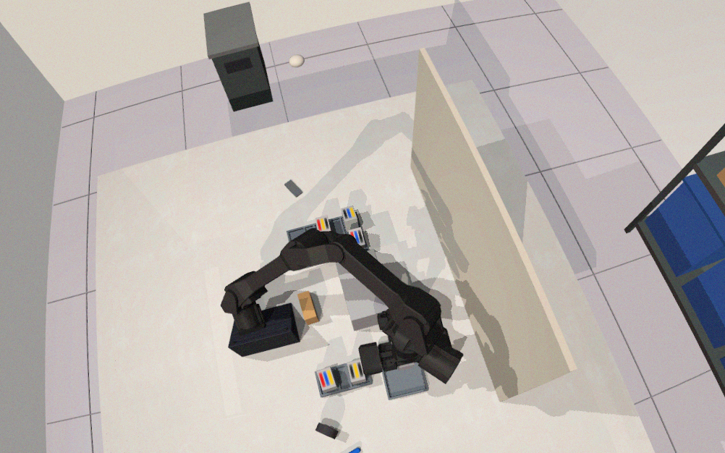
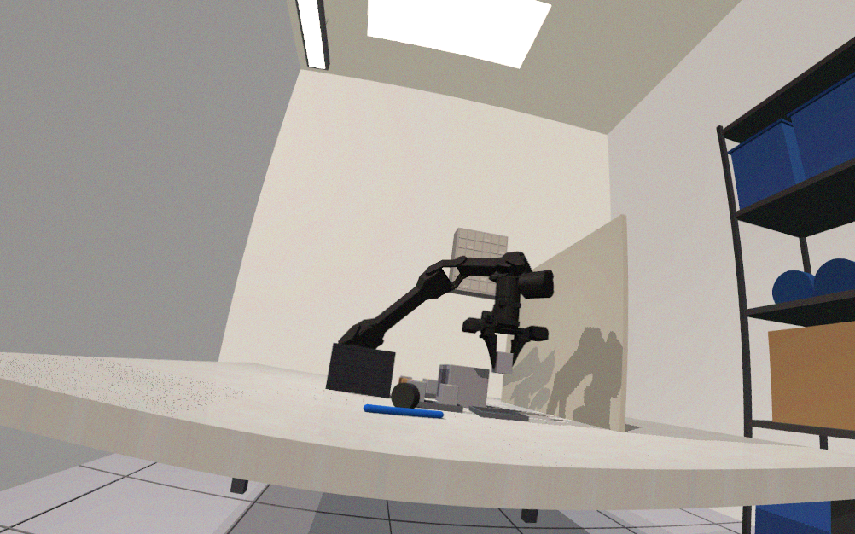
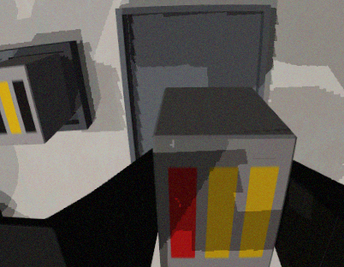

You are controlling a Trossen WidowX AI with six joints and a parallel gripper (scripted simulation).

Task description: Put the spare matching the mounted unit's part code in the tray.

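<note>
My gripper tip is 10 mm to the left of the grey tray and 100 mm above it. From my gripper tip the other things lie so: black cylinder (220 mm behind, 70 mm to the right, 80 mm below); then grey spare block (20 mm above); then grey mounted unit (10 mm behind, 210 mm to the left, 50 mm below).
</note>
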